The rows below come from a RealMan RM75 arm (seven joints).
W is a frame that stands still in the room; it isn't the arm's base.
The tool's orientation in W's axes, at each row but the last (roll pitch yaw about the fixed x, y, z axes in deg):
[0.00 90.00 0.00]
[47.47 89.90 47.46]
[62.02 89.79 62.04]
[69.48 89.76 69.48]
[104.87 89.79 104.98]
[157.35 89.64 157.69]
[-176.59 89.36 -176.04]
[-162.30 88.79 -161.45]
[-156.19 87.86 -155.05]
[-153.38 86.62 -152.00]
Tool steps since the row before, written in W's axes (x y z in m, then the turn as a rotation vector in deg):
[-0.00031 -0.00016 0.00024 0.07 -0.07 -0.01]
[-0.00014 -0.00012 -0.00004 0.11 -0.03 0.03]
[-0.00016 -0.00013 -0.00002 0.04 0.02 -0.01]
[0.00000 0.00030 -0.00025 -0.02 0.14 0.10]
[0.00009 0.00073 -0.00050 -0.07 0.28 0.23]
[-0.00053 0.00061 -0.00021 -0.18 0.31 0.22]
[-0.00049 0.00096 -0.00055 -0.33 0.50 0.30]
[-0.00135 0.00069 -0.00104 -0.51 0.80 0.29]
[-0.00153 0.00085 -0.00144 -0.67 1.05 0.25]
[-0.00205 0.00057 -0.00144 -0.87 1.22 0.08]
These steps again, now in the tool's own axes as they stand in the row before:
[-0.00024 -0.00016 -0.00031 0.01 -0.07 0.07]
[0.00004 -0.00012 -0.00014 -0.03 -0.03 0.11]
[0.00002 -0.00013 -0.00016 0.01 0.02 0.04]
[0.00025 0.00030 0.00000 -0.10 0.14 -0.02]
[0.00050 0.00073 0.00009 -0.23 0.28 -0.07]
[0.00021 0.00061 -0.00053 -0.22 0.31 -0.18]
[0.00055 0.00097 -0.00047 -0.30 0.50 -0.33]
[0.00106 0.00072 -0.00132 -0.29 0.81 -0.50]
[0.00148 0.00090 -0.00146 -0.24 1.06 -0.66]
[0.00153 0.00066 -0.00196 -0.07 1.24 -0.84]

